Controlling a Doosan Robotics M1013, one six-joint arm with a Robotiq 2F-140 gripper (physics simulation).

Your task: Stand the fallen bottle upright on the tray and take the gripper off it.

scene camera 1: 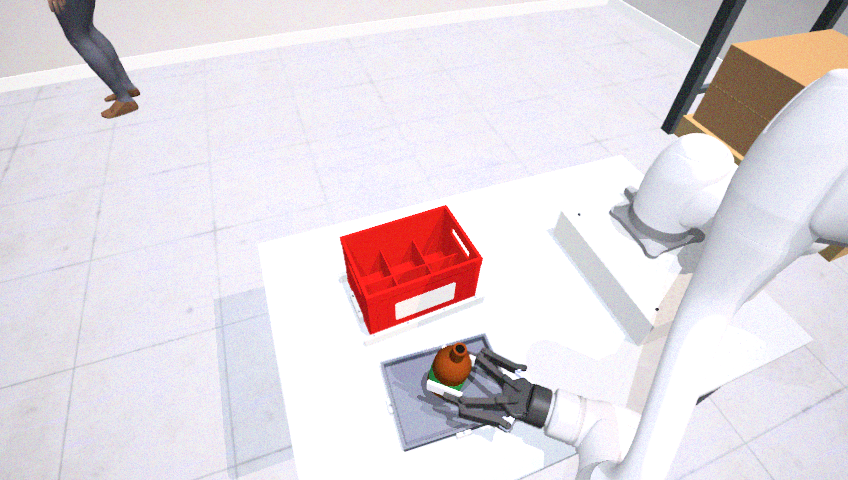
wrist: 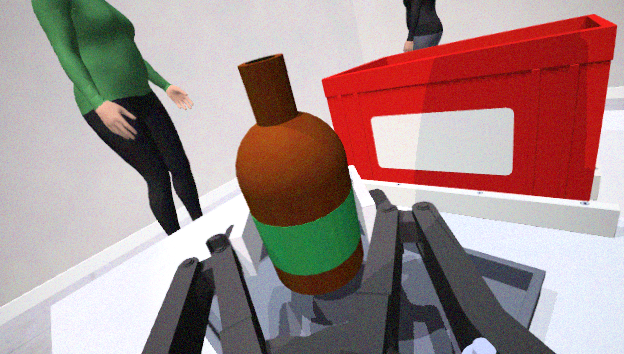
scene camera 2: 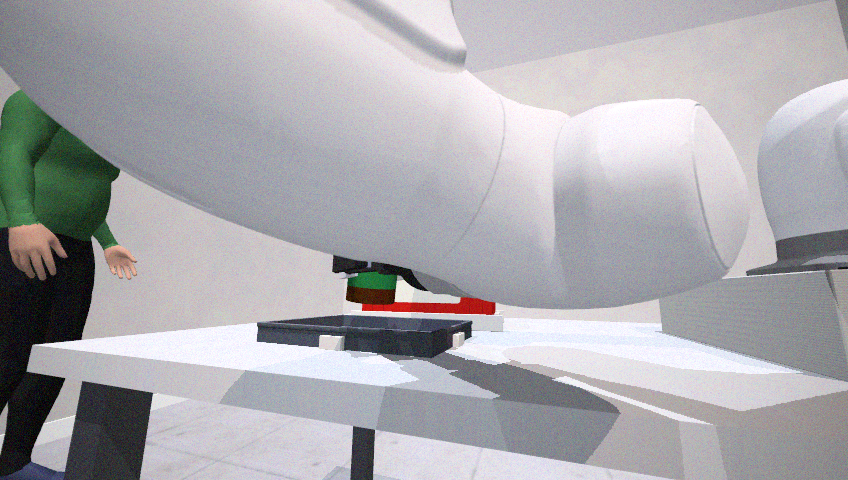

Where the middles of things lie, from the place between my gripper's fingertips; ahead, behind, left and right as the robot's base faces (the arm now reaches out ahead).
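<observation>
The pale strip (scene camera 2: 494, 323) is 16 cm to the right of my hand, 9 cm below it and 4 cm behind it. As for the brown bottle (scene camera 1: 452, 364), that one's 3 cm above my hand, 2 cm to the left of it and 2 cm behind it.
</observation>
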